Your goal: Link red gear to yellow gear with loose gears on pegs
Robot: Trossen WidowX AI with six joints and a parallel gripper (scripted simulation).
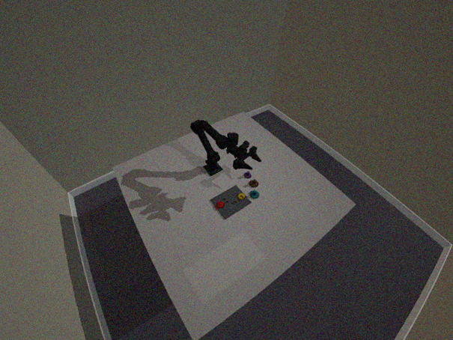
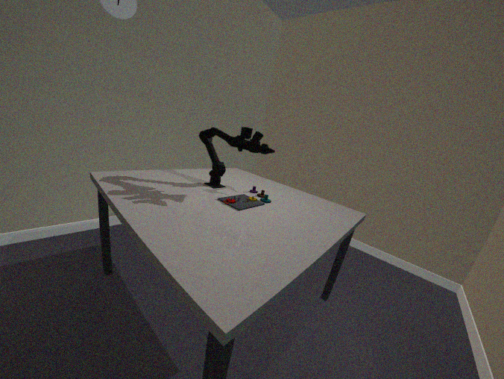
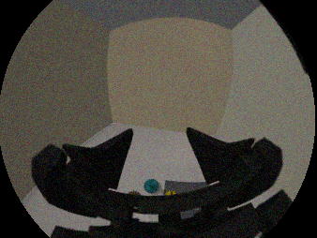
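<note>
Right now the purple gear is 12 cm behind my gripper tip, 11 cm to the left of it and 29 cm below it. Round my gripper tip: brown gear (4 cm behind, 8 cm to the left, 29 cm below); then yellow gear (3 cm behind, 6 cm to the right, 29 cm below); then teal gear (2 cm ahead, 1 cm to the left, 29 cm below).
</note>
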